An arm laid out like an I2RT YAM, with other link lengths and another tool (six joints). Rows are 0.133 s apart.
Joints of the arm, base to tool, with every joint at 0 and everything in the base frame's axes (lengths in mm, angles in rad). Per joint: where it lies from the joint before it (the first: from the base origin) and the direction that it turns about. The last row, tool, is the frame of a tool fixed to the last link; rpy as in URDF.
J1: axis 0 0 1 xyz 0.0 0.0 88.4
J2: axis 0 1 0 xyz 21.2 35.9 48.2
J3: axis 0 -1 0 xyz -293.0 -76.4 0.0
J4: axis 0 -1 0 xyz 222.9 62.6 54.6
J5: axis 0 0 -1 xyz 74.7 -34.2 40.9
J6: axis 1 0 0 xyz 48.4 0.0 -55.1
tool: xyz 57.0 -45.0 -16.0 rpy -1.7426 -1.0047 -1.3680
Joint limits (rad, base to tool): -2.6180..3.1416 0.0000..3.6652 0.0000..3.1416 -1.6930..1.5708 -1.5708..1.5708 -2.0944..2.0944
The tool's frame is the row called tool.
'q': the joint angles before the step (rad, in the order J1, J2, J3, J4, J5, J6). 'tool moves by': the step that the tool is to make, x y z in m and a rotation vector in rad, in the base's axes. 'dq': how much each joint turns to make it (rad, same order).
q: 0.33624 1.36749 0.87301 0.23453 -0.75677 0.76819
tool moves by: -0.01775 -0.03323 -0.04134 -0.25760 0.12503 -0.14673
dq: 0.00359 -0.02246 -0.01086 -0.31101 0.21829 -0.15625
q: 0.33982 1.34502 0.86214 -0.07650 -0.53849 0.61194
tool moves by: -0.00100 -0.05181 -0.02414 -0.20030 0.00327 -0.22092
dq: -0.07402 -0.01879 -0.06578 -0.04877 0.22934 -0.07888
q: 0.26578 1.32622 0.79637 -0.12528 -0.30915 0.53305
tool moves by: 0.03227 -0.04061 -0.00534 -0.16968 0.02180 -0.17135
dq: -0.08704 0.12804 0.10041 -0.04715 0.16761 -0.07131
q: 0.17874 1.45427 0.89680 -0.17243 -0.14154 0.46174
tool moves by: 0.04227 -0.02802 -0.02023 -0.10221 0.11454 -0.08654
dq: -0.07425 0.22475 0.17761 -0.08613 0.06943 -0.05078
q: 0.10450 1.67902 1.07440 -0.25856 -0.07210 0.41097
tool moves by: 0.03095 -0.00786 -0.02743 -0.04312 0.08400 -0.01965
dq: -0.01940 0.17721 0.12228 -0.03402 0.02772 -0.02135
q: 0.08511 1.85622 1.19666 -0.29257 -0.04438 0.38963
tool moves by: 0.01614 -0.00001 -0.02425 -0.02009 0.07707 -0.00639
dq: 0.00069 0.12264 0.08557 -0.04149 0.01512 -0.00143
